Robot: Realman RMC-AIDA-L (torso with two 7-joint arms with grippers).
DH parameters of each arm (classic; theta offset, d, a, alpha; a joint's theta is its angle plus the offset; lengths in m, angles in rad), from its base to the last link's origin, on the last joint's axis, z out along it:
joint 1: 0 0.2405 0 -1.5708
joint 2: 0 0 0 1.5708
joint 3: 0 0.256 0 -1.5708
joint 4: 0 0 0 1.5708
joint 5: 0 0.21 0 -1.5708
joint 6: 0 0 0 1.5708
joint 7: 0 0.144 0 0
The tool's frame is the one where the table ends.
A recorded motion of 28 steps. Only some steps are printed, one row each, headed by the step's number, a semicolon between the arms.
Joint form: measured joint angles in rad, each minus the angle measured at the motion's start. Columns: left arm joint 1, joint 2, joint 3, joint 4, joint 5, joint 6, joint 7; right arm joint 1, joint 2, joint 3, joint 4, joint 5, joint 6, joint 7.
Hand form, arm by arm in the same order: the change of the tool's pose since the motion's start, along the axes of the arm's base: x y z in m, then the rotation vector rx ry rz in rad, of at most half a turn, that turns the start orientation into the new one. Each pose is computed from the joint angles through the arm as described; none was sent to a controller.
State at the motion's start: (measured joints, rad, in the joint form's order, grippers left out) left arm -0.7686 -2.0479 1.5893 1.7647 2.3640 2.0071 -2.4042; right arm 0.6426 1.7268 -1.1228 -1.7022 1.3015 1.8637 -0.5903
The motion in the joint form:
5: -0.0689 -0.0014 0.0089 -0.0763 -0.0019 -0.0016 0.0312; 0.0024 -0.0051 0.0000 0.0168 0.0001 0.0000 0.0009
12: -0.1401 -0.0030 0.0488 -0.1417 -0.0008 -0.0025 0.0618; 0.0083 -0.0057 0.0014 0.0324 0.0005 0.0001 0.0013
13: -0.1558 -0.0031 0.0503 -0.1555 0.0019 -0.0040 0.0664; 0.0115 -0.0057 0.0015 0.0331 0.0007 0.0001 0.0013
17: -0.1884 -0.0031 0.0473 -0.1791 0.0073 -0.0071 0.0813; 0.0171 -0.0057 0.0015 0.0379 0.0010 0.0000 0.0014
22: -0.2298 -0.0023 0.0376 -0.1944 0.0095 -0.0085 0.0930; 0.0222 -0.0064 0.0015 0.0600 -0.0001 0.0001 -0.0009
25: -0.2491 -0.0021 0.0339 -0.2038 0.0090 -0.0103 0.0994; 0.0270 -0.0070 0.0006 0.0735 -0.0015 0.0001 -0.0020
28: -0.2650 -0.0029 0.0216 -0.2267 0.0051 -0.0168 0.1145; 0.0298 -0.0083 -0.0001 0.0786 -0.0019 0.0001 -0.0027
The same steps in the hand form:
5: 0.0087 0.0067 -0.0073 -0.0449 0.0292 -0.0334; 0.0020 0.0020 0.0008 -0.0032 0.0006 -0.0134
12: 0.0185 0.0089 -0.0176 -0.1000 0.0804 -0.0913; 0.0023 0.0039 0.0007 -0.0078 0.0054 -0.0218
13: 0.0210 0.0105 -0.0188 -0.1034 0.0874 -0.0997; 0.0013 0.0042 0.0007 -0.0081 0.0058 -0.0192
17: 0.0270 0.0142 -0.0199 -0.1082 0.0962 -0.1236; 0.0001 0.0051 0.0005 -0.0100 0.0073 -0.0178
22: 0.0374 0.0179 -0.0194 -0.1081 0.0977 -0.1574; 0.0018 0.0075 -0.0001 -0.0173 0.0112 -0.0306
25: 0.0422 0.0194 -0.0196 -0.1103 0.0979 -0.1728; 0.0023 0.0092 -0.0005 -0.0219 0.0124 -0.0373
28: 0.0451 0.0224 -0.0203 -0.1173 0.0902 -0.1781; 0.0023 0.0099 -0.0005 -0.0233 0.0118 -0.0384

